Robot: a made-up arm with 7 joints. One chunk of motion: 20 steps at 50 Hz.
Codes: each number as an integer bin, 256 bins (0 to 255) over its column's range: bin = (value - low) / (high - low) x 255, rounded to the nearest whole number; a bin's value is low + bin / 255 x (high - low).
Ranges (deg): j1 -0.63..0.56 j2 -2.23..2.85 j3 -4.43..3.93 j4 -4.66..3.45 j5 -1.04..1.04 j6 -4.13..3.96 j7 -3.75..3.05
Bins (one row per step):
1: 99 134 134 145 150 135 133
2: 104 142 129 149 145 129 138
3: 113 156 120 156 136 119 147
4: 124 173 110 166 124 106 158
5: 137 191 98 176 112 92 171
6: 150 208 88 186 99 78 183
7: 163 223 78 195 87 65 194
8: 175 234 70 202 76 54 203
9: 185 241 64 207 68 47 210
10: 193 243 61 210 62 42 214
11: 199 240 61 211 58 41 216
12: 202 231 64 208 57 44 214
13: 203 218 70 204 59 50 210
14: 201 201 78 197 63 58 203
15: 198 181 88 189 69 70 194
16: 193 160 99 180 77 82 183
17: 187 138 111 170 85 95 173
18: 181 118 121 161 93 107 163
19: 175 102 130 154 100 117 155
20: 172 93 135 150 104 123 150
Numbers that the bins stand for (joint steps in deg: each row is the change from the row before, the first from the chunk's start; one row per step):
1: -0.168 0.439 -0.037 -0.048 0.184 0.153 -0.203
2: -0.145 0.599 -0.201 0.079 0.143 -0.037 -0.070
3: -0.103 0.878 -0.496 0.301 0.069 -0.355 0.170
4: -0.051 1.216 -0.824 0.619 -0.029 -0.767 0.463
5: 0.009 1.575 -1.217 0.937 -0.126 -1.211 0.810
6: 0.070 1.914 -1.545 1.256 -0.232 -1.655 1.130
7: 0.131 2.213 -1.873 1.542 -0.330 -2.068 1.423
8: 0.187 2.432 -2.135 1.764 -0.420 -2.417 1.663
9: 0.233 2.571 -2.332 1.923 -0.485 -2.639 1.850
10: 0.271 2.611 -2.430 2.019 -0.534 -2.798 1.957
11: 0.299 2.551 -2.430 2.051 -0.567 -2.829 2.010
12: 0.313 2.372 -2.332 1.955 -0.575 -2.734 1.957
13: 0.317 2.113 -2.135 1.828 -0.559 -2.544 1.850
14: 0.308 1.774 -1.873 1.605 -0.526 -2.290 1.663
15: 0.294 1.376 -1.545 1.351 -0.477 -1.909 1.423
16: 0.271 0.957 -1.184 1.065 -0.412 -1.529 1.130
17: 0.243 0.519 -0.791 0.747 -0.347 -1.116 0.863
18: 0.215 0.121 -0.463 0.460 -0.281 -0.735 0.597
19: 0.187 -0.198 -0.168 0.238 -0.224 -0.418 0.383
20: 0.173 -0.377 -0.004 0.111 -0.192 -0.228 0.250

